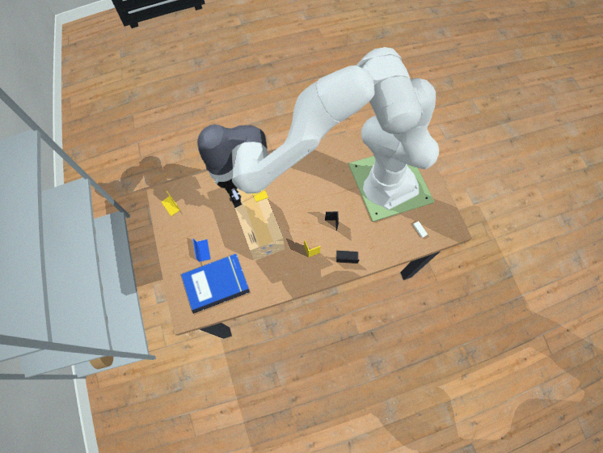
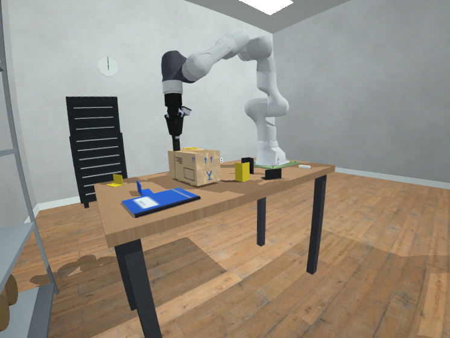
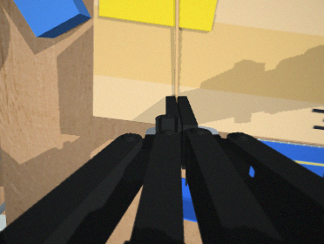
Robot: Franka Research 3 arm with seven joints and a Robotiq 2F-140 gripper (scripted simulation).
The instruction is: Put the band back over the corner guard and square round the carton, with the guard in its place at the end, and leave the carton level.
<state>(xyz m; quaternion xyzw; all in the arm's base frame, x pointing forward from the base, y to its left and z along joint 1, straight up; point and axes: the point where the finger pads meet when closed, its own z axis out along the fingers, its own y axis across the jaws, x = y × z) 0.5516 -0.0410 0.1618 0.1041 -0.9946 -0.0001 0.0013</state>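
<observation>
Now: the cardboard carton 100 mm below my hand, 50 mm to the left of it and 50 mm behind it. Also, from my hand: blue block (170 mm to the right, 150 mm below, 80 mm behind); then white block (640 mm behind, 250 mm to the left, 170 mm below); then blue corner guard (190 mm ahead, 160 mm below, 80 mm to the left).
</observation>
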